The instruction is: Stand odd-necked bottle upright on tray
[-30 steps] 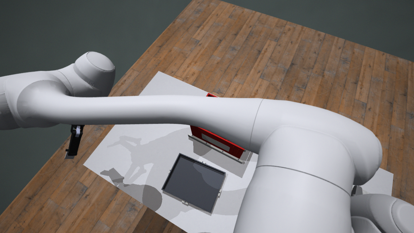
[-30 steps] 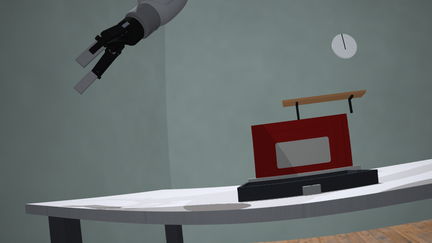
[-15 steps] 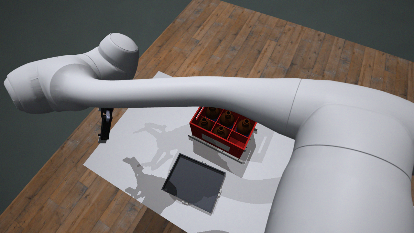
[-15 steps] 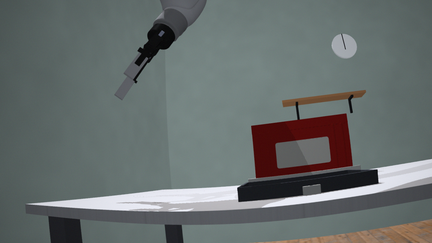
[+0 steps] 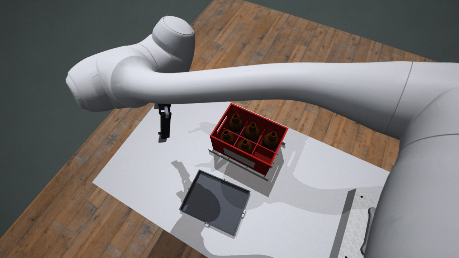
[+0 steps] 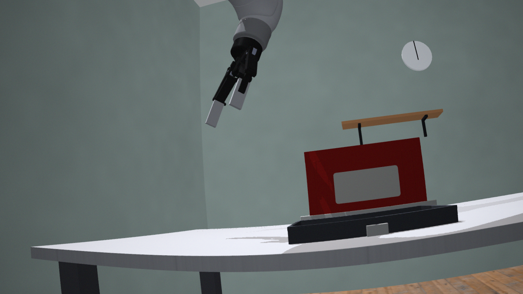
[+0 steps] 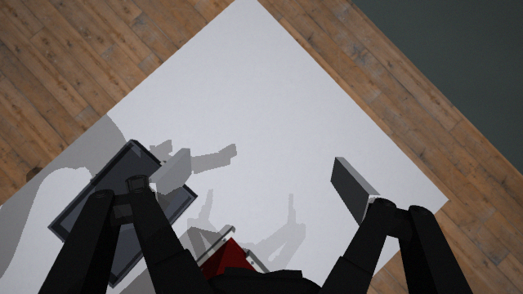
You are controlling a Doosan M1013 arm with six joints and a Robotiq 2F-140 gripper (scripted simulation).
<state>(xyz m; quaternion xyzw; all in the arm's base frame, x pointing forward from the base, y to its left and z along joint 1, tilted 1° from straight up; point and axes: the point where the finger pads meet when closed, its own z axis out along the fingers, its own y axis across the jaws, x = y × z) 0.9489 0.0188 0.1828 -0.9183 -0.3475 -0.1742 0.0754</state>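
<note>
Now: the crate 300 mm behind my hand, 190 mm below it and 160 mm to the right of it. Round my hand: dark tray: 280 mm behind, 260 mm below, 130 mm to the left.
</note>
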